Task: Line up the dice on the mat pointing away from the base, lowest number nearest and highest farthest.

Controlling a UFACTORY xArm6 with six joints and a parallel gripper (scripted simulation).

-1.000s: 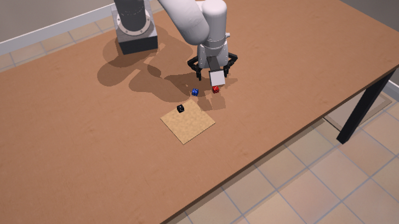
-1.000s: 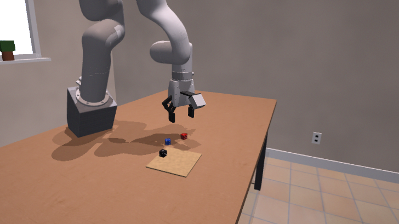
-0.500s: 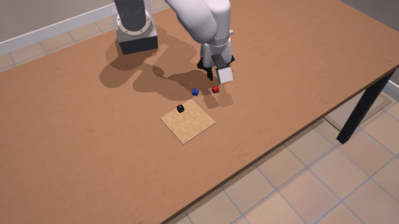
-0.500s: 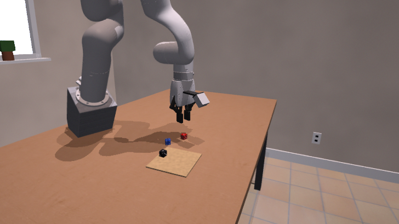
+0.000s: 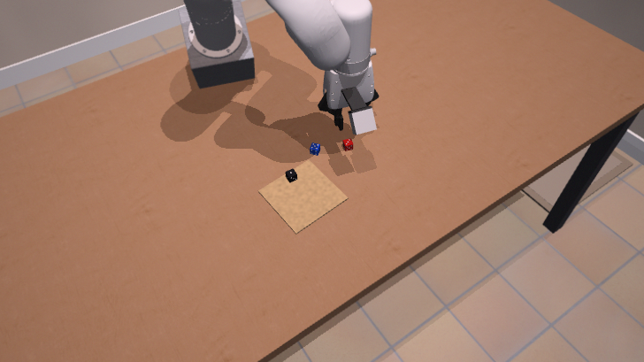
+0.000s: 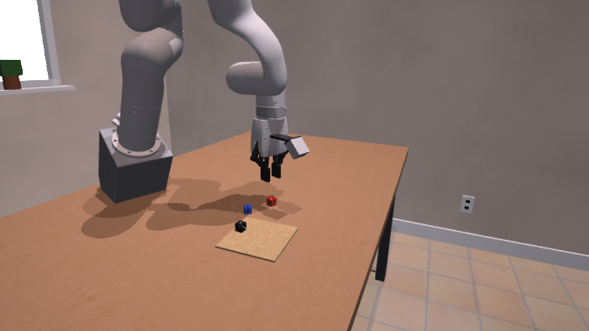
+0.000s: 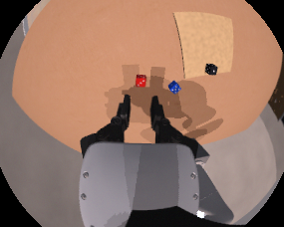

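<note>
Right now the red die is 90 mm below my hand. Round my hand: black die: 160 mm to the right, 80 mm below, 10 mm behind; tan mat: 170 mm to the right, 100 mm below, 50 mm ahead; blue die: 90 mm below, 70 mm to the right, 40 mm behind.
</note>
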